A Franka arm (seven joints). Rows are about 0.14 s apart.
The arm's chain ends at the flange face. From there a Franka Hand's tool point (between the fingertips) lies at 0.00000 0.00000 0.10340 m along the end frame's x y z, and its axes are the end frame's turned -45 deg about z.
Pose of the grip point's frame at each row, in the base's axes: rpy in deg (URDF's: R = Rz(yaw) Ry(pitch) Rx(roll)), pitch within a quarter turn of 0, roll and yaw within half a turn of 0; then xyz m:
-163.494 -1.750 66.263 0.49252 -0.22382 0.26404
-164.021 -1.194 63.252 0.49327 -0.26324 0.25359
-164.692 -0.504 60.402 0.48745 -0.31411 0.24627
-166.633 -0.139 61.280 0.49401 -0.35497 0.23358
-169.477 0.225 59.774 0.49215 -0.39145 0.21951
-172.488 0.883 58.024 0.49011 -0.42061 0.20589
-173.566 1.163 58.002 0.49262 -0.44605 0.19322
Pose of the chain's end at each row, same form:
-166.935 10.324 22.702 0.51819 -0.23842 0.36313
-167.712 10.363 19.538 0.51776 -0.27790 0.35297
-168.690 10.396 16.502 0.51075 -0.32836 0.34600
-170.364 9.309 17.083 0.51486 -0.36667 0.33418
-172.676 7.580 15.239 0.50867 -0.40061 0.32117
-175.298 5.931 13.210 0.50241 -0.42643 0.30839
-176.264 5.369 13.112 0.50355 -0.45042 0.29595

